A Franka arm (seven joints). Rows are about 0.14 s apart.
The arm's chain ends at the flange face. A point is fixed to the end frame.
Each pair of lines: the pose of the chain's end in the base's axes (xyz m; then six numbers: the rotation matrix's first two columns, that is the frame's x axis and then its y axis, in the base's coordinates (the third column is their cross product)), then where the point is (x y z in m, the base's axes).
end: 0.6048 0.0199 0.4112 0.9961 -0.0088 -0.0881 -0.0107 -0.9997 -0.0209
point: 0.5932 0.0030 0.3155
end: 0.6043 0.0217 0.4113 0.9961 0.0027 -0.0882 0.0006 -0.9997 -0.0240
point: 0.5929 0.0050 0.3155
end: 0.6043 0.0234 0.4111 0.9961 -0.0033 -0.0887 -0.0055 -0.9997 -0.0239
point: 0.5927 0.0067 0.3153
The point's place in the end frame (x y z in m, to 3 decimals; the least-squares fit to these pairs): -0.003 0.019 0.096
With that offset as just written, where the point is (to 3 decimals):
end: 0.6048 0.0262 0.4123 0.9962 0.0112 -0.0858 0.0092 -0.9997 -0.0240
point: 0.594 0.009 0.316
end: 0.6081 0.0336 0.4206 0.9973 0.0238 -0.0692 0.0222 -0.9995 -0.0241
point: 0.599 0.017 0.325
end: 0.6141 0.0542 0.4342 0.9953 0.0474 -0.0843 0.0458 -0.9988 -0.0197
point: 0.604 0.037 0.338
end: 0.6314 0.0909 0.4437 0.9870 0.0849 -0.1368 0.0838 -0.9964 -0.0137
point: 0.617 0.072 0.349
